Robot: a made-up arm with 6 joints.
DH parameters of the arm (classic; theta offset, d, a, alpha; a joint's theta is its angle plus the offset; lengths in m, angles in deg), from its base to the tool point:
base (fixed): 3.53 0 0.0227 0
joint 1: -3.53 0.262 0.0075 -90
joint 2: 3.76 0 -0.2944 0
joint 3: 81.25 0.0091 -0.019 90
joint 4: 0 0.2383 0.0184 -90
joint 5: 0 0.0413 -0.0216 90
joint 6: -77 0.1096 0.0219 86.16
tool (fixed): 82.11 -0.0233 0 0
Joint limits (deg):
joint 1: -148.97..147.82
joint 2: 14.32..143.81
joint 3: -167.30..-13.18
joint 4: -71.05..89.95
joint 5: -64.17..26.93
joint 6: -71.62..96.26
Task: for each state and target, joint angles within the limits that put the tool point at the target. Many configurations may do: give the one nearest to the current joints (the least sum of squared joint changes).
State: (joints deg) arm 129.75 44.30 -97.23 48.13 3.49 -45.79
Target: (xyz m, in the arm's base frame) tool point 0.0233 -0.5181 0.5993
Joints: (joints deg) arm 92.70 14.63 -141.63 50.22 3.29 -46.01
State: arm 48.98 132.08 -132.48 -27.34 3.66 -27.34
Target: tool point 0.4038 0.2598 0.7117
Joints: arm 32.28 125.76 -160.63 -27.17 0.57 -30.25
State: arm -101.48 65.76 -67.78 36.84 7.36 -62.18
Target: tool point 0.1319 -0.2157 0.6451
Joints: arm -70.52 66.68 -78.13 39.03 13.74 -60.68
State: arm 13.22 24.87 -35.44 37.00 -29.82 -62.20
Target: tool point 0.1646 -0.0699 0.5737
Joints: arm -16.07 52.15 -46.73 45.34 -34.74 -64.83
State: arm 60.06 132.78 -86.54 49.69 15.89 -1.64
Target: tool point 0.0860 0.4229 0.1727
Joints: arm 71.79 135.87 -75.48 48.14 20.63 -1.19
